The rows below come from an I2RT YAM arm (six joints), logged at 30 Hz.
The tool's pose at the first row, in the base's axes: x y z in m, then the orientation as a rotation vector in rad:
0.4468, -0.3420, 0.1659, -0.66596, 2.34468, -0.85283
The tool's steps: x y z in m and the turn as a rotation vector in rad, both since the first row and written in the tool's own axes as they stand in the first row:
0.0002, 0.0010, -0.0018, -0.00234, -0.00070, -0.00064
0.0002, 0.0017, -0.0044, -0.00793, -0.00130, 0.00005
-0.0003, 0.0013, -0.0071, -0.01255, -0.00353, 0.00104
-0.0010, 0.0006, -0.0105, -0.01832, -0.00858, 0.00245
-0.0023, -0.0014, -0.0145, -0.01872, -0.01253, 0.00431
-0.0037, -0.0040, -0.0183, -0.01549, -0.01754, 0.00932
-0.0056, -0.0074, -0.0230, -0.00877, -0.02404, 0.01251
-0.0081, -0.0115, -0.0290, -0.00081, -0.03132, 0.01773
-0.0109, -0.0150, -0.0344, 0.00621, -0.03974, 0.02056
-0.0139, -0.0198, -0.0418, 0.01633, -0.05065, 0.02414
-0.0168, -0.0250, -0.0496, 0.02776, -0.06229, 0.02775
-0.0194, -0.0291, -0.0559, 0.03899, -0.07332, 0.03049
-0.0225, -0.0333, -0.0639, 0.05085, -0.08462, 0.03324
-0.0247, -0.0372, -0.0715, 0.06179, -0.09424, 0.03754
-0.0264, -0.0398, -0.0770, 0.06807, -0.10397, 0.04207
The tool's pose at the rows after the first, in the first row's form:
0.4452, -0.3407, 0.1663, -0.66791, 2.34531, -0.85013
0.4434, -0.3391, 0.1675, -0.66953, 2.34807, -0.84325
0.4421, -0.3380, 0.1697, -0.67084, 2.34885, -0.83648
0.4407, -0.3366, 0.1726, -0.67287, 2.34781, -0.82677
0.4396, -0.3355, 0.1770, -0.67185, 2.34477, -0.82347
0.4388, -0.3348, 0.1817, -0.66578, 2.33918, -0.82231
0.4381, -0.3340, 0.1877, -0.66093, 2.33003, -0.82507
0.4371, -0.3327, 0.1952, -0.65332, 2.31976, -0.82790
0.4366, -0.3312, 0.2020, -0.64933, 2.30867, -0.83009
0.4353, -0.3295, 0.2111, -0.64386, 2.29371, -0.83406
0.4337, -0.3280, 0.2207, -0.63802, 2.27734, -0.83901
0.4326, -0.3265, 0.2284, -0.63315, 2.26151, -0.84435
0.4308, -0.3242, 0.2375, -0.62809, 2.24506, -0.85015
0.4286, -0.3223, 0.2458, -0.62109, 2.23082, -0.85508
0.4270, -0.3207, 0.2517, -0.61576, 2.21921, -0.85479

